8 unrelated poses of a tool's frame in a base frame.
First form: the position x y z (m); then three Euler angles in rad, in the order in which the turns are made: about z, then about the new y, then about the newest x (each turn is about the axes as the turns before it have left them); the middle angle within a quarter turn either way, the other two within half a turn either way.
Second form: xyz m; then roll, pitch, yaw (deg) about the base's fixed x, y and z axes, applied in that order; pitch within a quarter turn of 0, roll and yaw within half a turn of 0. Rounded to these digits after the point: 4 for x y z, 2 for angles.
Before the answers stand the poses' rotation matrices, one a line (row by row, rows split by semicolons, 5 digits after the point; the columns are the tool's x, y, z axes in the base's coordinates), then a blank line. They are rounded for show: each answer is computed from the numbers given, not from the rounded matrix.
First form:
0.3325 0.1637 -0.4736 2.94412 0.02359 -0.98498
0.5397 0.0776 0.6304 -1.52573 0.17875 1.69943
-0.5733 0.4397 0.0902 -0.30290 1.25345 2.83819
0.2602 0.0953 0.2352 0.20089 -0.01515 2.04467
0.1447 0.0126 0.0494 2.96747 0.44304 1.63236
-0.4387 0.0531 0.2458 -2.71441 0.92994 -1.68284
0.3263 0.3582 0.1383 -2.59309 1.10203 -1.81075
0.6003 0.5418 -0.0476 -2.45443 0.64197 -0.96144
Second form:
-0.98029 -0.08920 -0.17627; 0.19614 -0.54599 -0.81451; -0.02359 -0.83303 0.55273
0.04433 -0.12021 -0.99176; -0.98307 -0.18193 -0.02189; -0.17780 0.97594 -0.12624
0.29784 -0.01374 -0.95452; -0.09308 -0.99555 -0.01472; -0.95007 0.09323 -0.29779
0.97978 0.07785 0.18433; 0.19952 -0.44985 -0.87053; 0.01515 0.88971 -0.45628
-0.88979 -0.41075 0.19889; 0.15652 0.13472 0.97844; -0.42869 0.90174 -0.05558
-0.54415 0.67865 0.49328; -0.24771 0.43178 -0.86730; -0.80158 -0.59413 -0.06685
-0.38551 0.61553 0.68739; -0.23557 0.65463 -0.71831; -0.89213 -0.43884 -0.10737
-0.61915 0.74263 0.25525; -0.50806 -0.13098 -0.85131; -0.59877 -0.65677 0.45840

0.3325 0.1637 -0.4736 -56.44 1.35 168.69
0.5397 0.0776 0.6304 97.37 10.24 -87.42
-0.5733 0.4397 0.0902 162.62 71.82 -17.35
0.2602 0.0953 0.2352 117.15 -0.87 11.51
0.1447 0.0126 0.0494 93.53 25.38 170.02
-0.4387 0.0531 0.2458 -96.42 53.28 -155.52
0.3263 0.3582 0.1383 -103.75 63.14 -148.57
0.6003 0.5418 -0.0476 -55.09 36.78 -140.63

